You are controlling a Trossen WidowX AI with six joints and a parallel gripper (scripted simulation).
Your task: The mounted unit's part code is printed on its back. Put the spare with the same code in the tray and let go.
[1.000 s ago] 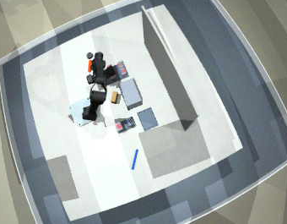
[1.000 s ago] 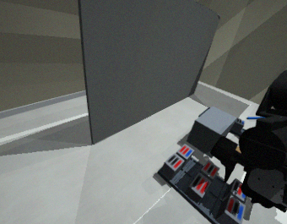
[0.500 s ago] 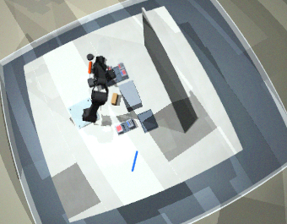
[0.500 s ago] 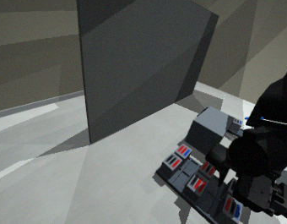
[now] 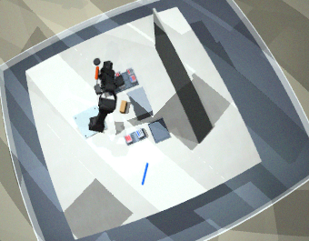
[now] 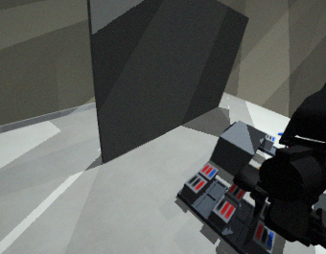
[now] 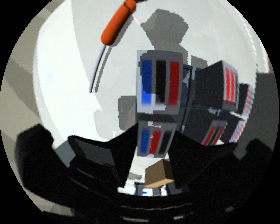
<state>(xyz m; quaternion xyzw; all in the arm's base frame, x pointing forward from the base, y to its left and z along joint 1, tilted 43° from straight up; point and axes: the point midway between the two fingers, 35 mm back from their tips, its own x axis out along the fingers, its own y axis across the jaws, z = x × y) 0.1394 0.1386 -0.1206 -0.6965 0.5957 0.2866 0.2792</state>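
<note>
Now: gripper tip 210 mm short of the flat grey tray, 340 mm to the left of it and 10 mm above it. Round my gripper tip: black disc 50 mm behind, 250 mm to the left, 10 mm below; grey box-shaped unit 150 mm ahead, 150 mm to the right, 30 mm above; orange-brown block 50 mm ahead, 140 mm to the right, 10 mm above.
</note>
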